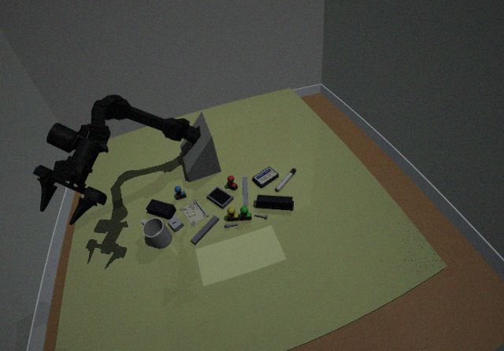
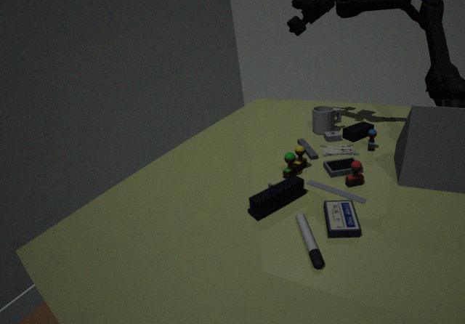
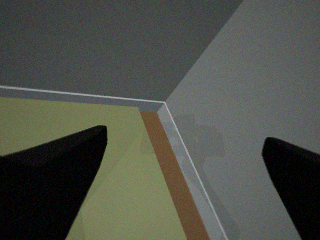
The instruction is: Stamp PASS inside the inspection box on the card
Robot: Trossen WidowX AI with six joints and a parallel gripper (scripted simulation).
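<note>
Now: gripper tip 15 cm past the green-knobbed stamp, 45 cm to the right of it and 36 cm above it. Also, from my gripper tip: mug: 15 cm behind, 12 cm to the left, 35 cm below; blue-knobbed stamp: 32 cm behind, 21 cm to the left, 36 cm below; yellow-knobbed stamp: 16 cm behind, 41 cm to the left, 36 cm below.
</note>
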